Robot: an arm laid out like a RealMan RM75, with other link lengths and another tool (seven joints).
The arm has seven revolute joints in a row. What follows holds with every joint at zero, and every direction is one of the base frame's.
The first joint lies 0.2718 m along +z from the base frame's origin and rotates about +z.
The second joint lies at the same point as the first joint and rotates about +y.
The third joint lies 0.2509 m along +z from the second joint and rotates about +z.
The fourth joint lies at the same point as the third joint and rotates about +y.
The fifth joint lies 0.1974 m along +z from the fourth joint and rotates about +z.
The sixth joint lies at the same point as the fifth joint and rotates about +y.
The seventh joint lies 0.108 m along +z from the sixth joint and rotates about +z.
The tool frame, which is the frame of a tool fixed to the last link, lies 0.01 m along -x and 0.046 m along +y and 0.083 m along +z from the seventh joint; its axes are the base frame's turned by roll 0, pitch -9 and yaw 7.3 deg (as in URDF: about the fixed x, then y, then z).
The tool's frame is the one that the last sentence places.
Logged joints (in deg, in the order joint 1, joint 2, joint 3, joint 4, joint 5, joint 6, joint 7), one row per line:
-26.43 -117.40 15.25 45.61 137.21 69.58 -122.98
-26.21 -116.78 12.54 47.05 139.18 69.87 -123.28
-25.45 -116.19 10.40 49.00 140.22 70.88 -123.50
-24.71 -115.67 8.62 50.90 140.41 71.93 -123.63
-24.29 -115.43 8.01 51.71 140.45 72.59 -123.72
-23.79 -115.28 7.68 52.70 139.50 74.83 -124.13
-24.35 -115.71 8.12 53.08 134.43 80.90 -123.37
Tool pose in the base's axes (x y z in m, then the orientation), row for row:
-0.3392 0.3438 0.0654 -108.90 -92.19 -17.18
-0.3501 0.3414 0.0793 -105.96 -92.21 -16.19
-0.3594 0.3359 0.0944 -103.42 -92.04 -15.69
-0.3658 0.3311 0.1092 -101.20 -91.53 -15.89
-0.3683 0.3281 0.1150 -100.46 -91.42 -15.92
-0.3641 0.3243 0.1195 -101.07 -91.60 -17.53
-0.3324 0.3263 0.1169 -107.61 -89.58 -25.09
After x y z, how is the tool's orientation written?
As a rotation vector, in degrees.
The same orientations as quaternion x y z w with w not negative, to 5 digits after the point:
-0.72008 -0.60959 -0.11360 0.31140
-0.70727 -0.61549 -0.10807 0.33056
-0.69600 -0.61942 -0.10559 0.34750
-0.68629 -0.62071 -0.10776 0.36346
-0.68289 -0.62144 -0.10822 0.36845
-0.68501 -0.62083 -0.11881 0.36224
-0.71582 -0.59588 -0.16690 0.32354

